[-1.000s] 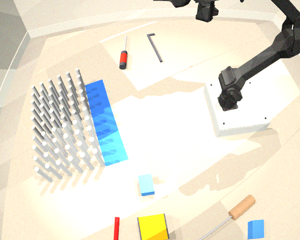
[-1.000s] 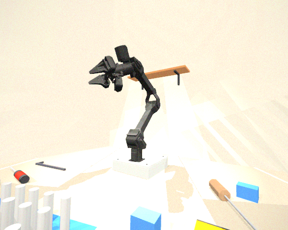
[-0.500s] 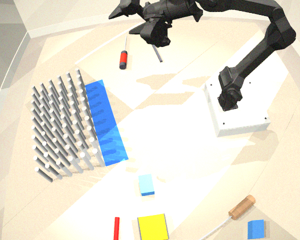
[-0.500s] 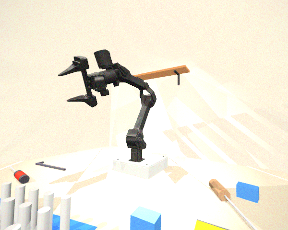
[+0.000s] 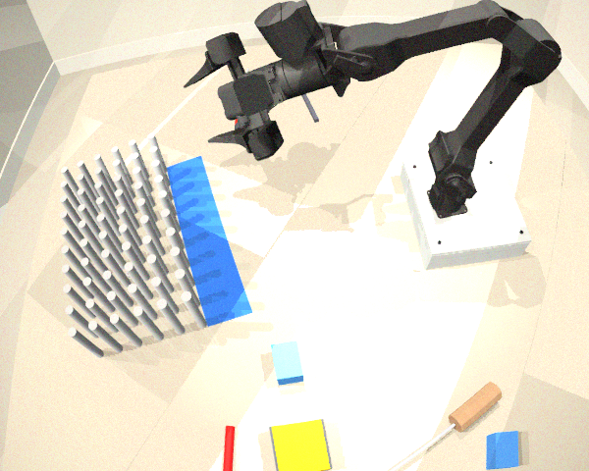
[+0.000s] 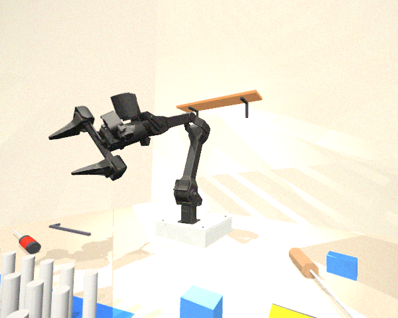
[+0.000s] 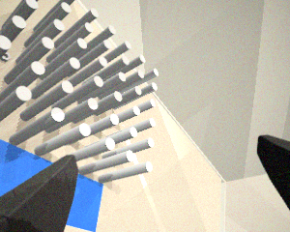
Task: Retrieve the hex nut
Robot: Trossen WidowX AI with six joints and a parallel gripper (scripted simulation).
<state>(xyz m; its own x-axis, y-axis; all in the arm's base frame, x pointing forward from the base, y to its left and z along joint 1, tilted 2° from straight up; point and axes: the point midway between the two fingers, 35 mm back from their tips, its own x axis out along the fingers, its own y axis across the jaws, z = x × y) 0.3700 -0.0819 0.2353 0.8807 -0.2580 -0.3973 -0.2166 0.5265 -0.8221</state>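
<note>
Now: gripper tip 50 cm to the right of the thin metal rod, 26 cm above it and 23 cm past it. Also, from my gripper tip: hex nut (27 cm below, 20 cm ahead, 8 cm to the left); then blue taped strip (27 cm below, 4 cm ahead, 2 cm to the left).
</note>
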